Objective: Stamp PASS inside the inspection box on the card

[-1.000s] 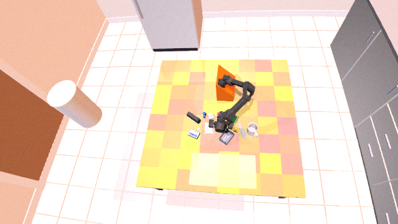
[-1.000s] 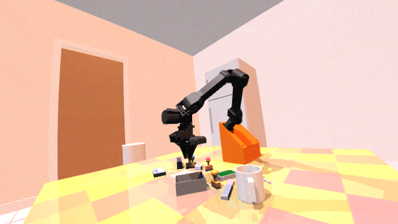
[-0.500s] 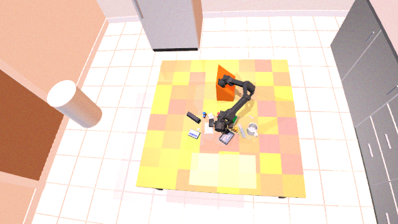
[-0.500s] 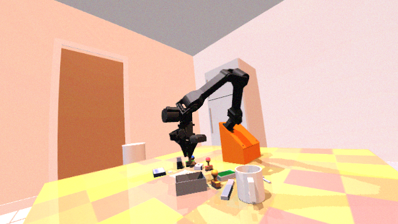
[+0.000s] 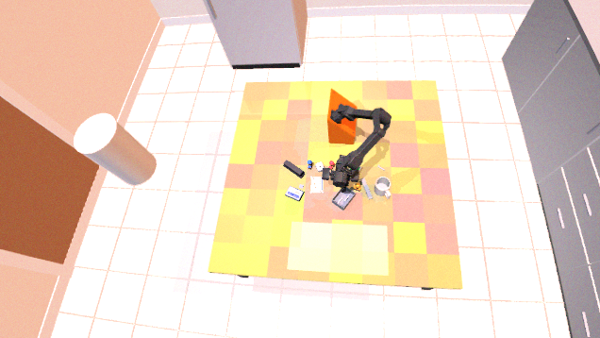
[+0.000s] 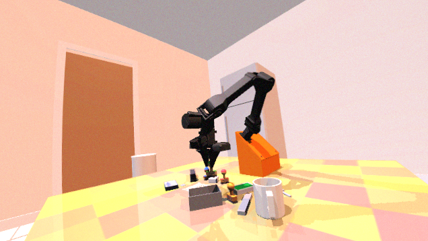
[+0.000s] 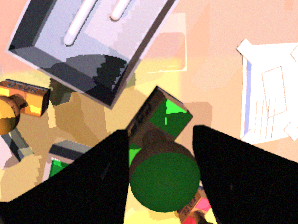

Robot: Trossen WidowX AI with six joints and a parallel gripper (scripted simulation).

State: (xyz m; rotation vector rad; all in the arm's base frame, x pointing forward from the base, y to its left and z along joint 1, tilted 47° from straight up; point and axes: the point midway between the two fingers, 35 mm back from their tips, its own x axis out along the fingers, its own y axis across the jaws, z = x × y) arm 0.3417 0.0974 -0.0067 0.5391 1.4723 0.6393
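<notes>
The green ink pad is 11 cm behind my gripper tip, 7 cm to the left of it and 11 cm below it. The rest, counted from my gripper tip: green-knobbed PASS stamp: 1 cm behind, 2 cm below; then orange-knobbed stamp: 1 cm behind, 10 cm to the left, 9 cm below; then grey tray: 6 cm ahead, 3 cm to the left, 10 cm below.
</notes>
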